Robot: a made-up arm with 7 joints. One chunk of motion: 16 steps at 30 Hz.
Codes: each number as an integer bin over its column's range. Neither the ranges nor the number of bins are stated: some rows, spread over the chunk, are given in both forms.
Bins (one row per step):
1: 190 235 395 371 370 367
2: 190 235 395 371 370 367
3: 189 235 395 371 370 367
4: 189 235 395 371 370 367
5: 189 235 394 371 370 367
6: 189 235 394 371 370 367
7: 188 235 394 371 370 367
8: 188 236 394 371 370 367
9: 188 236 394 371 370 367
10: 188 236 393 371 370 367
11: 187 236 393 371 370 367
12: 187 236 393 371 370 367
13: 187 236 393 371 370 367
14: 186 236 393 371 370 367
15: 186 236 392 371 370 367
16: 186 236 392 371 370 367
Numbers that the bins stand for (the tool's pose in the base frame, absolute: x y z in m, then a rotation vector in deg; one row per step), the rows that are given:
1: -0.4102 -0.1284 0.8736 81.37 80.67 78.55
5: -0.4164 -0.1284 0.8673 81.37 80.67 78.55
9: -0.4227 -0.1221 0.8673 81.37 80.67 78.55
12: -0.4290 -0.1221 0.8611 81.37 80.67 78.55
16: -0.4352 -0.1221 0.8548 81.37 80.67 78.55
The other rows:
2: -0.4102 -0.1284 0.8736 81.37 80.67 78.55
3: -0.4164 -0.1284 0.8736 81.37 80.67 78.55
4: -0.4164 -0.1284 0.8736 81.37 80.67 78.55
6: -0.4164 -0.1284 0.8673 81.37 80.67 78.55
7: -0.4227 -0.1284 0.8673 81.37 80.67 78.55
8: -0.4227 -0.1221 0.8673 81.37 80.67 78.55
10: -0.4227 -0.1221 0.8611 81.37 80.67 78.55
11: -0.4290 -0.1221 0.8611 81.37 80.67 78.55
13: -0.4290 -0.1221 0.8611 81.37 80.67 78.55
14: -0.4352 -0.1221 0.8611 81.37 80.67 78.55
15: -0.4352 -0.1221 0.8548 81.37 80.67 78.55

